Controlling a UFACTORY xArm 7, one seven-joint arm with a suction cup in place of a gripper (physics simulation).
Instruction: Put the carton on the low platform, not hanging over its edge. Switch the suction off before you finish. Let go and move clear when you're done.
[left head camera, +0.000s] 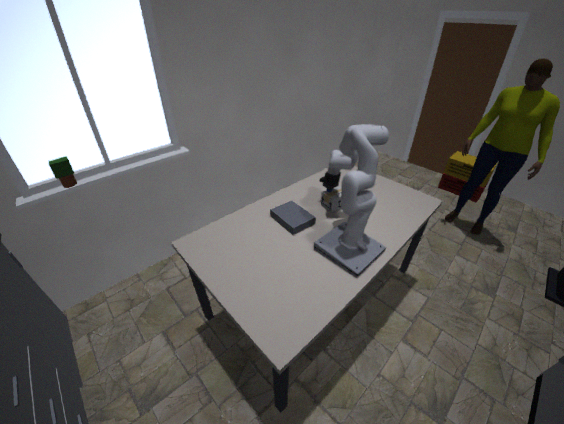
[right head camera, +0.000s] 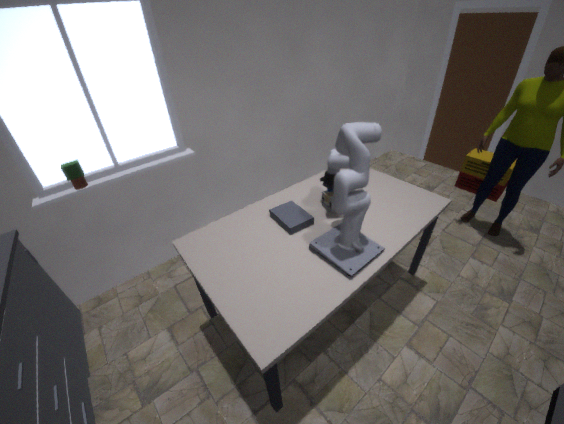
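Seen in the pictures: hand, its tool point: (left head camera: 328, 192) (right head camera: 329, 191); arm's base, origin of its link: (left head camera: 350, 241) (right head camera: 347, 242).
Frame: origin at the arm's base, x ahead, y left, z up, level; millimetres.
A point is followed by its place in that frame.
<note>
The carton (left head camera: 328, 201) {x 302, y -191, z 27 mm} (right head camera: 326, 201) {x 318, y -189, z 20 mm}, a small box with pale, yellowish and dark patches, stands on the table beyond the arm, partly hidden by it. My suction gripper (left head camera: 330, 189) {x 353, y -257, z 48 mm} (right head camera: 329, 190), a blue cup under a black tool, is right at the carton's top and seems to touch it. Whether the suction holds the carton does not show. The low platform (left head camera: 292, 216) {x 364, y 76, z 11 mm} (right head camera: 291, 216) {x 361, y 72, z 11 mm}, a flat dark grey slab, lies on the table to the left of the carton, apart from it, with nothing on it.
The white arm (left head camera: 358, 200) {x -27, y 65, z 305 mm} (right head camera: 351, 200) {x -31, y 63, z 304 mm} rises from a grey base plate (left head camera: 335, 254) {x -3, y 141, z 4 mm} (right head camera: 332, 255) {x -12, y 133, z 3 mm} on the table (left head camera: 260, 280) {x 159, y 499, z -37 mm} (right head camera: 255, 280) {x 147, y 492, z -37 mm}, to the right of the platform. A person (left head camera: 520, 120) (right head camera: 535, 115) stands on the floor beyond the table's right end.
</note>
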